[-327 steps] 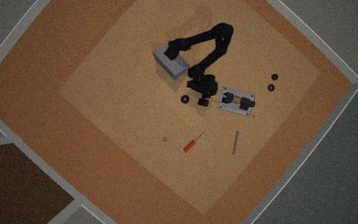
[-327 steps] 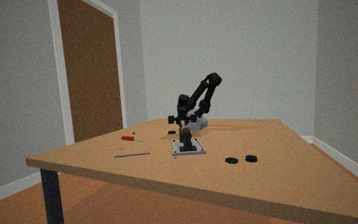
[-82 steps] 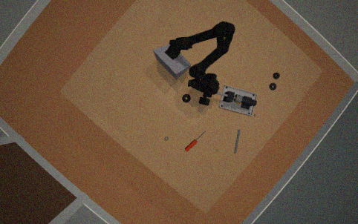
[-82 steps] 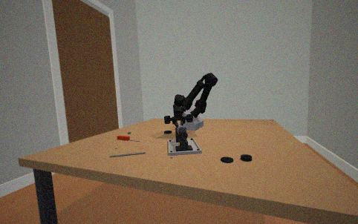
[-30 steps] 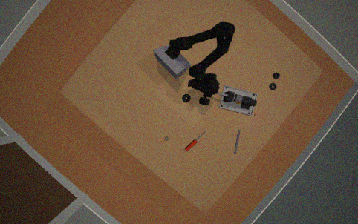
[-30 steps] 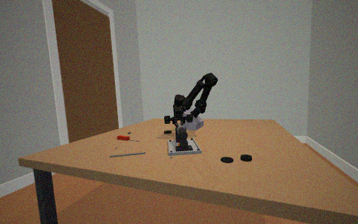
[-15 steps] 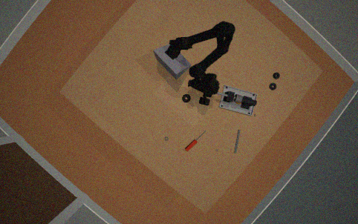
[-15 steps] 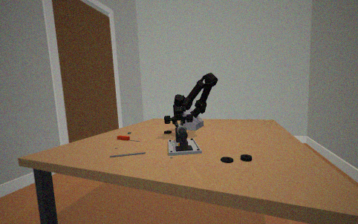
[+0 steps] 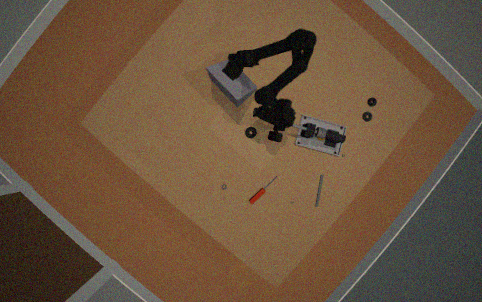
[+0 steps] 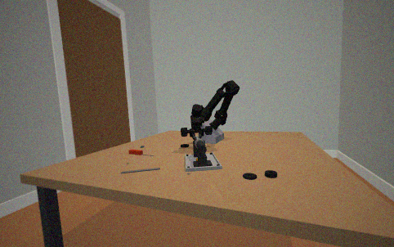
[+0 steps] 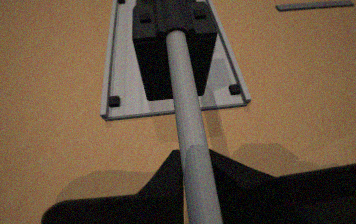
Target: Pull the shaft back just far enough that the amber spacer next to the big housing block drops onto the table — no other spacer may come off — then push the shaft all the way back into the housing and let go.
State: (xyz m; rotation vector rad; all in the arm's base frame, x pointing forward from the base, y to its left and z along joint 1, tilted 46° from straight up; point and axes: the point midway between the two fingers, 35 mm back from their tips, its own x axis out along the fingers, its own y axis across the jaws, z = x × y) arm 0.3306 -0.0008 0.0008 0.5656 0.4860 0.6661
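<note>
Now: gripper tip 5 cm short of the grey shaft, 3 cm to the right of it and 3 cm below it. Also, from my gripper tip: amber spacer (16 cm ahead, 8 cm to the left, 4 cm below).
</note>
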